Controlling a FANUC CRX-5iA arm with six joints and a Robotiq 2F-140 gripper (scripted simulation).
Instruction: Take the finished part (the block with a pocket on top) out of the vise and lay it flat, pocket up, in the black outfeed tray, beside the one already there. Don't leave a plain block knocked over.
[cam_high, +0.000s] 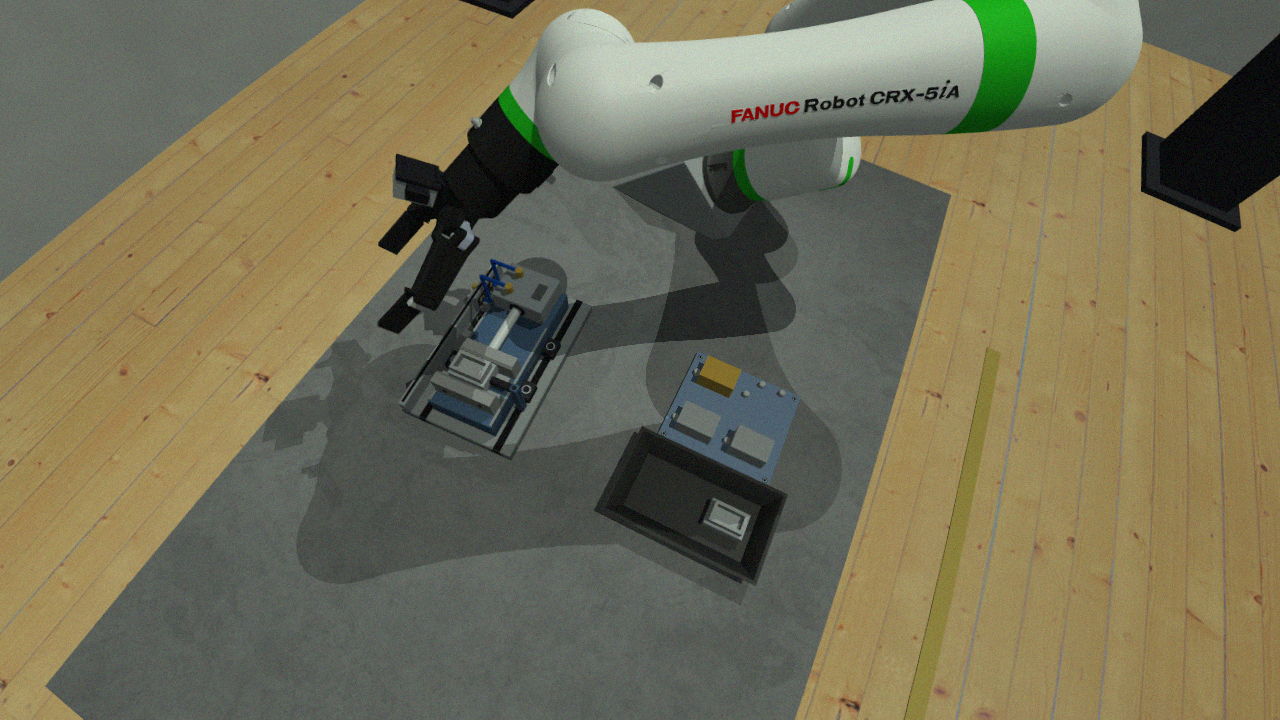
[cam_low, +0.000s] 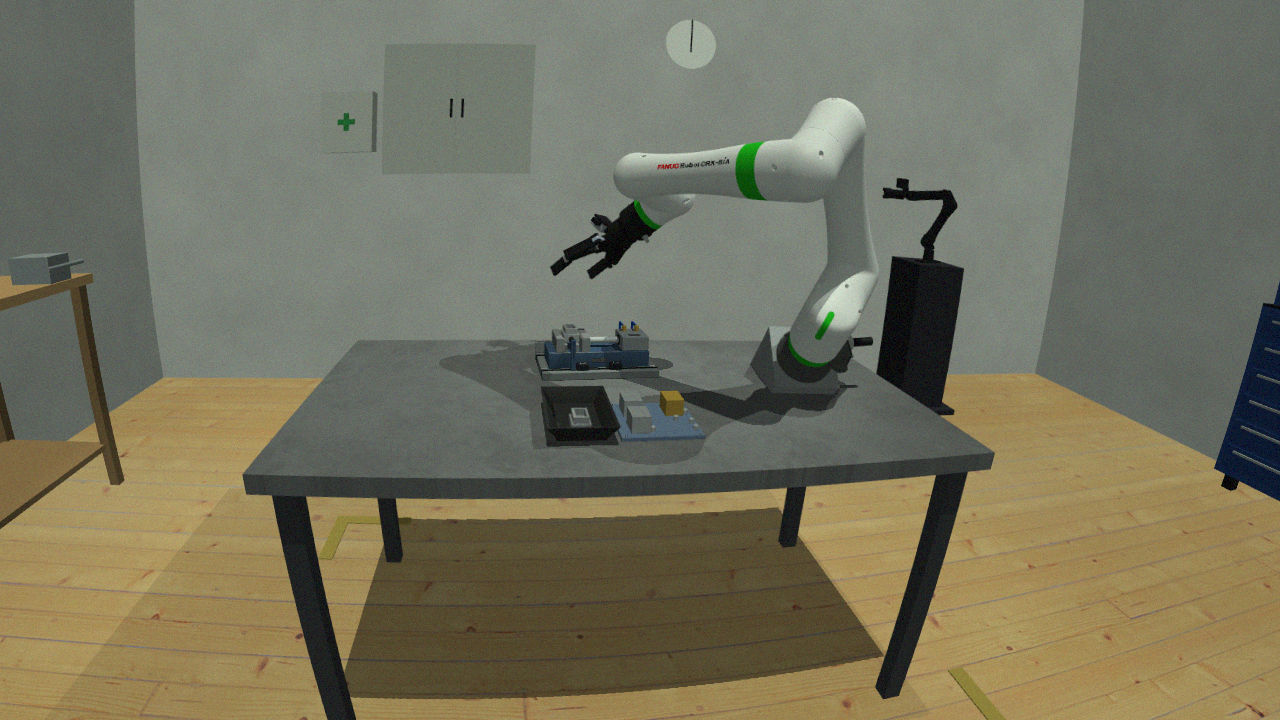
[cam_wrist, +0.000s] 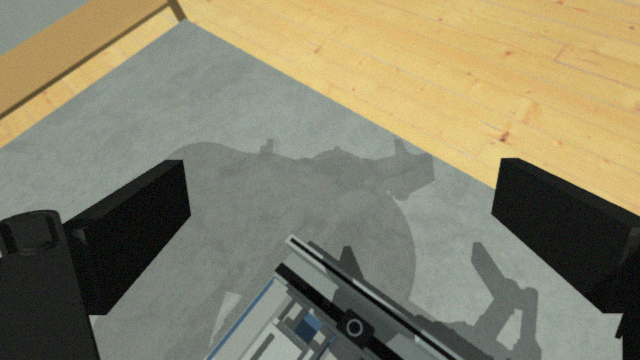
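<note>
My gripper is now 170 mm above the white screw rod, 90 mm to the right of it and 80 mm past it. From my hand the other things lie so: blue fixture plate: 470 mm to the left, 240 mm below, 150 mm behind; then yellow block: 420 mm to the left, 220 mm below, 200 mm behind; then blue vise: 200 mm below, 90 mm to the left, 60 mm behind.
</note>
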